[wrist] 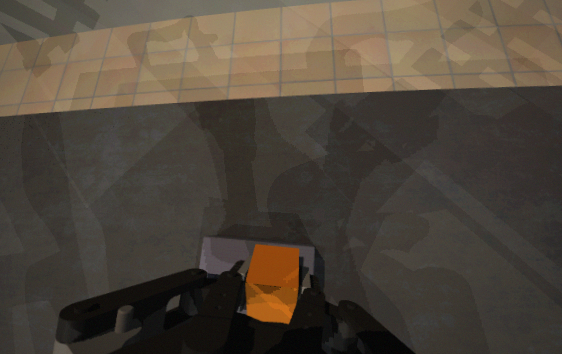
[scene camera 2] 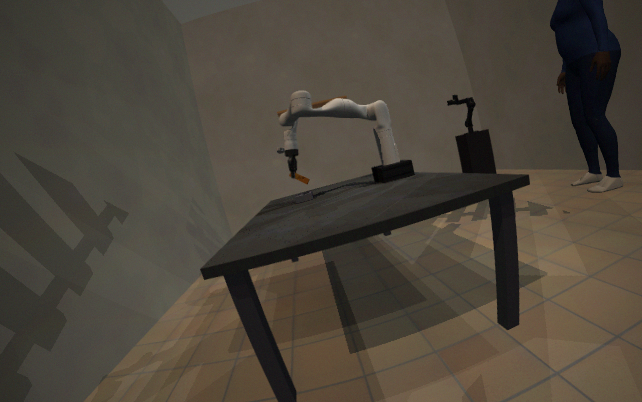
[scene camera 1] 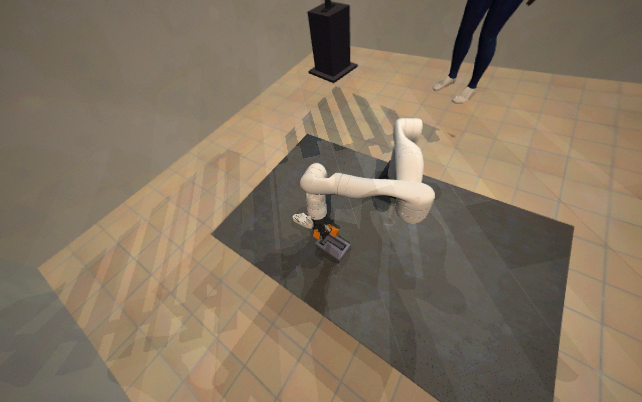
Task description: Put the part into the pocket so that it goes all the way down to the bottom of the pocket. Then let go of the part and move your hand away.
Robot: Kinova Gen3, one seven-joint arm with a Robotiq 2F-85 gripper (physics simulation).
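Pixels of known places: gripper, fingertip midpoint: [wrist: 276,273] [scene camera 2: 294,178] [scene camera 1: 319,236]; arm's base at its link origin: [scene camera 2: 390,163].
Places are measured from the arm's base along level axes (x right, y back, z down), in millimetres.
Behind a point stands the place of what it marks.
The orange part [scene camera 1: 332,230] {z -34, x 17, y -465 mm} [scene camera 2: 302,178] {z -37, x 24, y -478 mm} [wrist: 275,262] {z -78, x 35, y -539 mm} is held between the fingers of my gripper [scene camera 1: 325,231] {z -48, x 35, y -526 mm} [scene camera 2: 293,174] {z -48, x 35, y -526 mm} [wrist: 276,273] {z -48, x 35, y -526 mm}, which is shut on it. In scene camera 2 the part slopes down to the right and hangs clear above the grey-purple block with the pocket [scene camera 1: 327,252] {z 50, x -8, y -534 mm} [scene camera 2: 303,198] {z 62, x -68, y -482 mm} [wrist: 225,251] {z 43, x -40, y -515 mm}. In scene camera 1 the part shows on both sides of the fingers, by the block's upper left edge. The pocket's opening shows there as a dark, bent-looking recess. In the wrist view the part and fingers hide much of the block and its pocket.
The block lies on the dark table top [scene camera 1: 475,280] {z 79, x -522, y -211 mm} [scene camera 2: 350,215] {z 79, x -651, y -242 mm} [wrist: 125,165] {z 79, x -257, y -599 mm}, not far from one table edge. The arm's black base [scene camera 2: 393,171] {z 36, x -98, y -11 mm} stands on the table. A black pedestal [scene camera 1: 330,42] [scene camera 2: 476,151] and a standing person [scene camera 1: 482,40] [scene camera 2: 587,80] are beyond the table.
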